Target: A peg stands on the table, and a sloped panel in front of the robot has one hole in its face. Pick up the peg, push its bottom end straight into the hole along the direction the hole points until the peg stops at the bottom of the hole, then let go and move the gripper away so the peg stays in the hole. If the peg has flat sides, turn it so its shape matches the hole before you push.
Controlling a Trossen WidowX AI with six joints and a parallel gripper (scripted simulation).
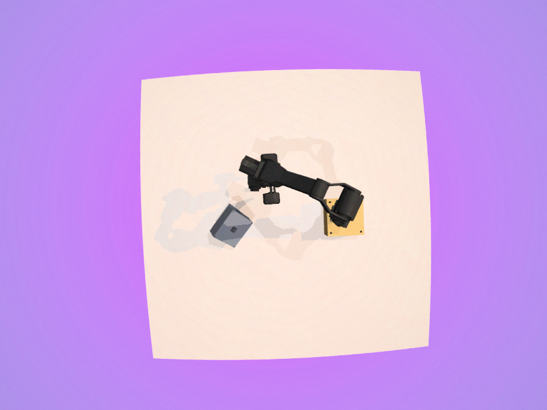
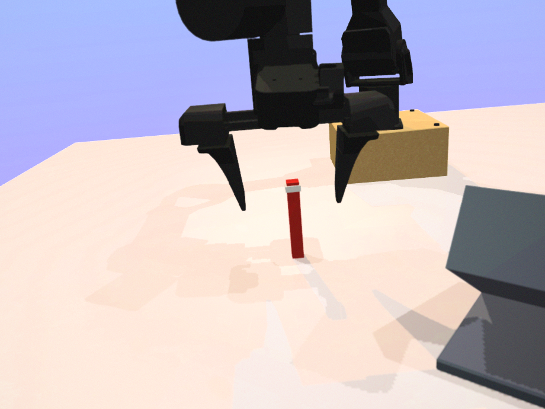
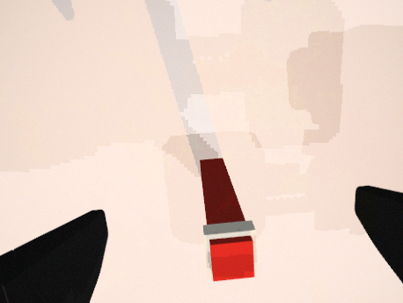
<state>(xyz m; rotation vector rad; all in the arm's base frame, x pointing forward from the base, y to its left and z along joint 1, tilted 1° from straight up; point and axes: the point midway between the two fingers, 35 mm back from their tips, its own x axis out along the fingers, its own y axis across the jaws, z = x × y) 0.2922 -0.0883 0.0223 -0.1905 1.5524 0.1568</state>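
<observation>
Now: gripper tip right at the red peg. Round my gripper tip: grey sloped panel 130 mm ahead, 210 mm to the left.
</observation>
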